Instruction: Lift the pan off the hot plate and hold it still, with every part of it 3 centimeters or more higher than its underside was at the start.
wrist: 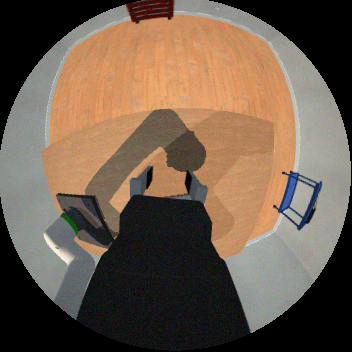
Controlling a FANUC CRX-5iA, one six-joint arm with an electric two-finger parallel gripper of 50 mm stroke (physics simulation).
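Pixels of known places: gripper, fingertip midpoint: (168, 174); arm's base, link origin: (75, 217).
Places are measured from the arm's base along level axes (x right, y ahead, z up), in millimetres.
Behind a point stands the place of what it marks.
My gripper (168, 174) @(y 569, x -217, z 157 mm) is open and empty, its two grey fingers with black pads standing wide apart above the brown wooden table (75, 155) @(y 170, x -304, z -26 mm). The pan and the hot plate do not show in the wrist view. They may be hidden behind the black gripper body, which covers the lower middle of the view; I cannot tell.
A dark square plate (87, 204) @(y 179, x -88, z 3 mm) lies at the left, with a grey-white arm link (64, 250) @(y 86, x 24, z 213 mm) with a green ring over it. Arm shadows cross the table. A blue cart (288, 194) stands on the floor at the right, a red cabinet (151, 10) at the top.
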